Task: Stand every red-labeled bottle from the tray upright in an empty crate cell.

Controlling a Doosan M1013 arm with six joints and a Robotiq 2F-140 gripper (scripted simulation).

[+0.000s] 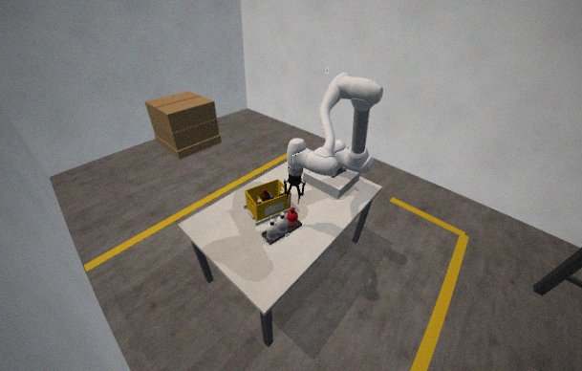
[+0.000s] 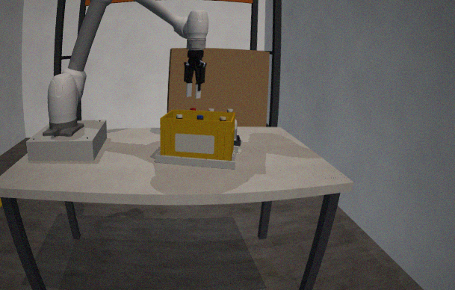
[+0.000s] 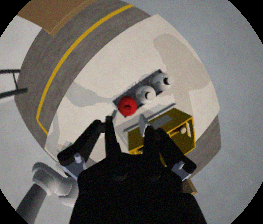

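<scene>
The red-labeled bottle lies 160 mm below my hand. Also, from my hand: crate: 230 mm to the right, 160 mm below, 40 mm ahead.
</scene>
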